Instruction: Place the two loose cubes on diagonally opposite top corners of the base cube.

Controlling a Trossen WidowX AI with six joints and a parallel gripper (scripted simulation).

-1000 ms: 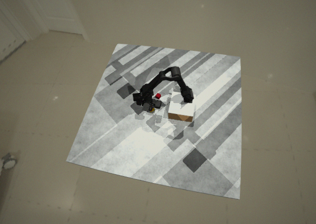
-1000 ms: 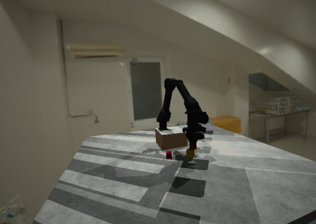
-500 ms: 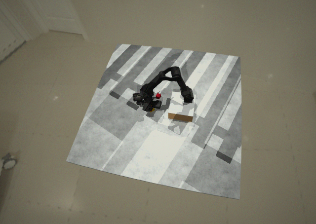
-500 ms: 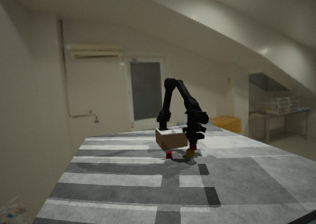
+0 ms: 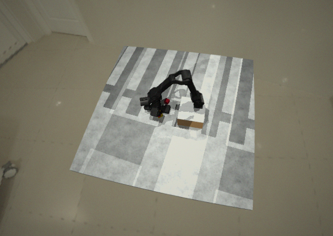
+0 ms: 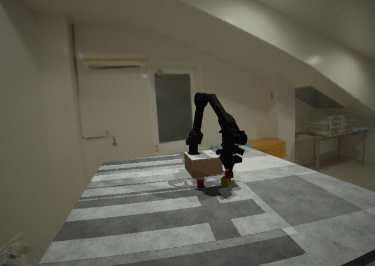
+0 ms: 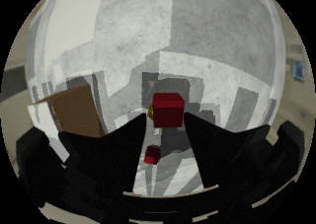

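Now: gripper tip 2 cm above the red cube. From my gripper tip the other things lie so: yellow base cube 5 cm below, 2 cm to the right.
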